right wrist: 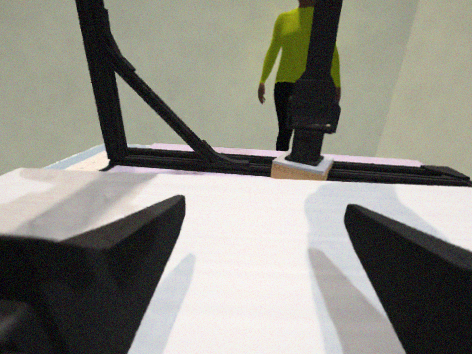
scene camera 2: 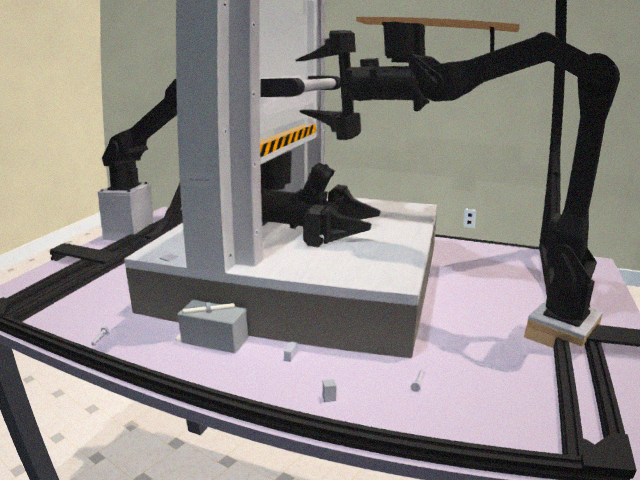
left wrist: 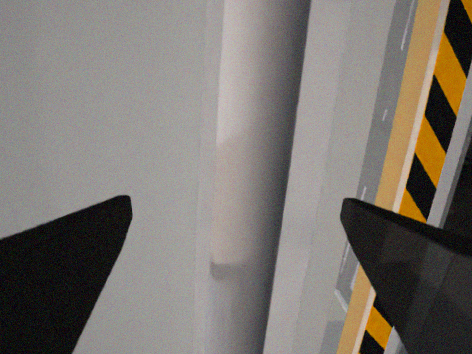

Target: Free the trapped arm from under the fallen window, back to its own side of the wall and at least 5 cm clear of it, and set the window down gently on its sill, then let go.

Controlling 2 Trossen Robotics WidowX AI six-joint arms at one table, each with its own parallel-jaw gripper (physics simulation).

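Places are measured from the left arm's base along level axes (x right, y back, z down), in centimetres.
Where they show: right gripper, fingertip midpoint: [right wrist: 264, 207] [scene camera 2: 375, 219]; left arm's base, origin of the base link: [right wrist: 304, 158] [scene camera 2: 567, 313]; right arm's base, origin of the base link: [scene camera 2: 124, 187].
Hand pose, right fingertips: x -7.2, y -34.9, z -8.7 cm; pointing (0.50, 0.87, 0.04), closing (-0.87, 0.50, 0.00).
Things, the pixels of their centre, and the offset from my right fingertips. "pt": a spot on its surface instead. Level surfaces: height alone.
- window, surface spot: [left wrist: 100, 100] pt dx -3.3, dy -15.9, dz -28.4 cm
- black-and-orange striped lower edge, surface spot: [left wrist: 432, 135] pt dx -3.6, dy -15.7, dz -13.4 cm
- bar handle, surface spot: [left wrist: 250, 150] pt dx -1.1, dy -10.9, dz -23.1 cm
- white platform top, its level: dz +2.7 cm
The window [scene camera 2: 286, 41] [left wrist: 100, 100] is a pale panel in the tall grey wall frame [scene camera 2: 201, 129], raised above the platform, with a black-and-orange striped lower edge [scene camera 2: 288, 139] [left wrist: 432, 135]. A bar handle [scene camera 2: 317, 83] [left wrist: 250, 150] stands out from it. My left gripper [scene camera 2: 299, 85] [left wrist: 238, 207] is open, one finger on each side of the bar, neither touching it in the left wrist view. My right arm passes through the opening under the striped edge. My right gripper [scene camera 2: 374, 219] [right wrist: 264, 207] is open and empty, low over the white platform top [scene camera 2: 330, 268] [right wrist: 250, 300], right of the wall.
A grey block [scene camera 2: 211, 333] with a pale stick on top stands before the platform, near small grey blocks [scene camera 2: 329, 391] [scene camera 2: 289, 352] and bolts [scene camera 2: 417, 381] [scene camera 2: 99, 335]. A brown board [scene camera 2: 465, 24] is above my left arm. A person [right wrist: 295, 50] stands beyond the table.
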